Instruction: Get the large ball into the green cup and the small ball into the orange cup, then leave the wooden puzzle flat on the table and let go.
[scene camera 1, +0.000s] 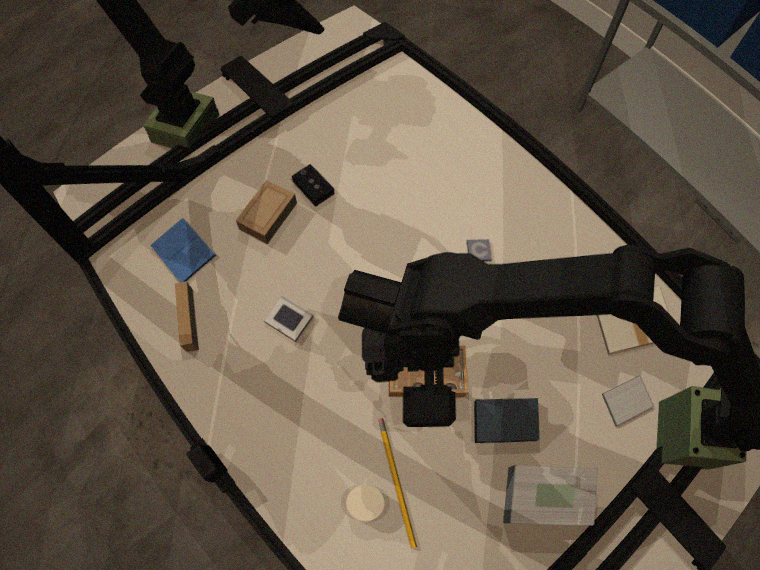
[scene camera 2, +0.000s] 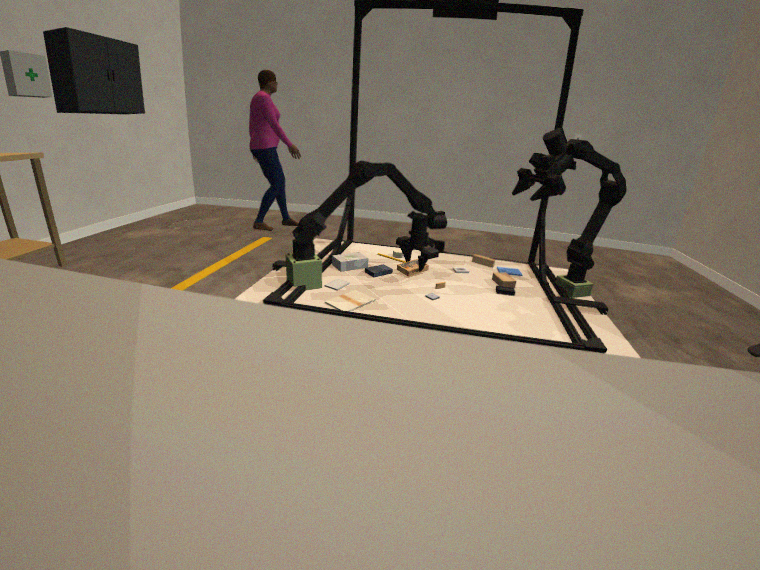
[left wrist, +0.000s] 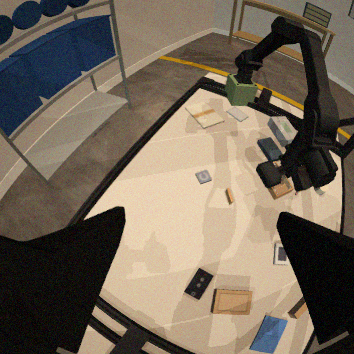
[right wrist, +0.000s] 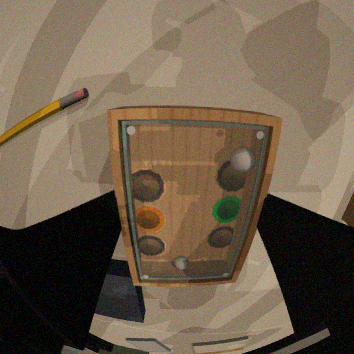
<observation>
My left gripper is open, with nothing in its grasp. My right gripper grips a wooden puzzle. The table carries a dark blue block.
My left gripper also shows in the left wrist view. My right gripper shows as well in scene camera 2, in the left wrist view and in the right wrist view.
</observation>
